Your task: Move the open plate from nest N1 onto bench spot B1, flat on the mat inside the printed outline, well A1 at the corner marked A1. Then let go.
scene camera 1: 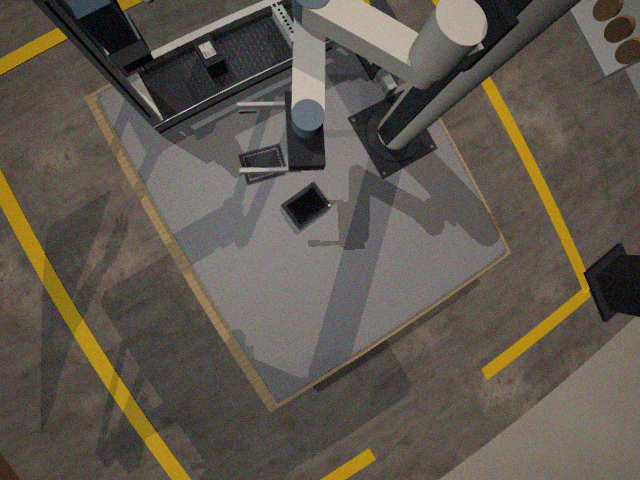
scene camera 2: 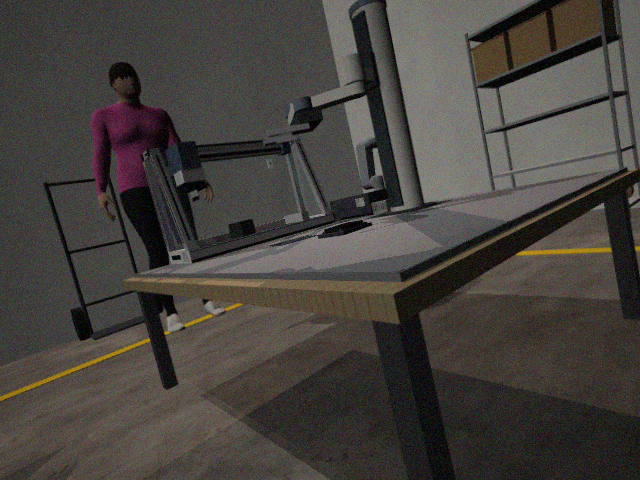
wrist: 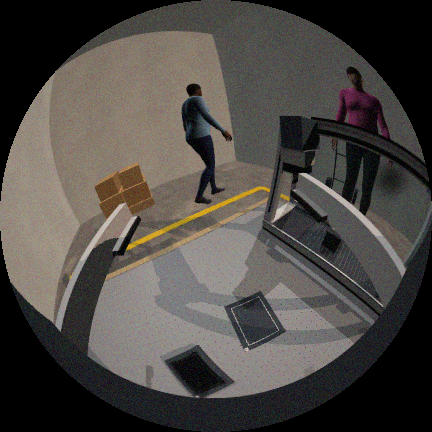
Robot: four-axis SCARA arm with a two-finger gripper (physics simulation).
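Seen in the pictures: gripper, between the fingertips: (scene camera 1: 238, 138) (scene camera 2: 265, 138) (wrist: 212, 194); arm's base, origin of its link: (scene camera 1: 392, 134).
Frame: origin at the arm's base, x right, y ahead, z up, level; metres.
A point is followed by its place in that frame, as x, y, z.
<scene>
The open plate (scene camera 1: 306, 205) {-0.090, 0.491, 0.038} (wrist: 196, 371) {-0.080, 0.495, 0.038} looks black and sits in the grey nest N1 (scene camera 1: 292, 217) {-0.103, 0.561, 0.025} (wrist: 178, 353) {-0.106, 0.572, 0.013}; its wells are too dark to tell apart. Bench spot B1 (scene camera 1: 263, 158) {0.161, 0.543, 0.015} (wrist: 255, 320) {0.143, 0.549, 0.015} is a dark mat with a thin white printed outline, beside the nest, and no plate lies on it. A small pale mark shows at one corner in the wrist view; its lettering is unreadable. My gripper (scene camera 1: 239, 136) {0.101, 0.599, 0.404} (wrist: 212, 194) {0.101, 0.599, 0.404} is wide open and empty, high above the bench. In the scene camera 1 view one finger crosses over the spot.
A framed machine with a dark deck (scene camera 1: 253, 43) {0.578, 0.351, 0.062} (wrist: 345, 267) {0.485, 0.417, 0.062} stands behind the spot; a dark block (scene camera 1: 217, 68) {0.515, 0.530, 0.104} (scene camera 2: 241, 227) {0.517, 0.562, 0.104} (wrist: 331, 242) {0.515, 0.525, 0.097} is on it. The arm's column (scene camera 1: 429, 108) {-0.045, 0.060, 0.347} (scene camera 2: 395, 108) {-0.067, 0.034, 0.445} rises from the bench. A person in pink (scene camera 2: 131, 136) (wrist: 361, 110) and one in blue (wrist: 199, 117) stand beyond.
</scene>
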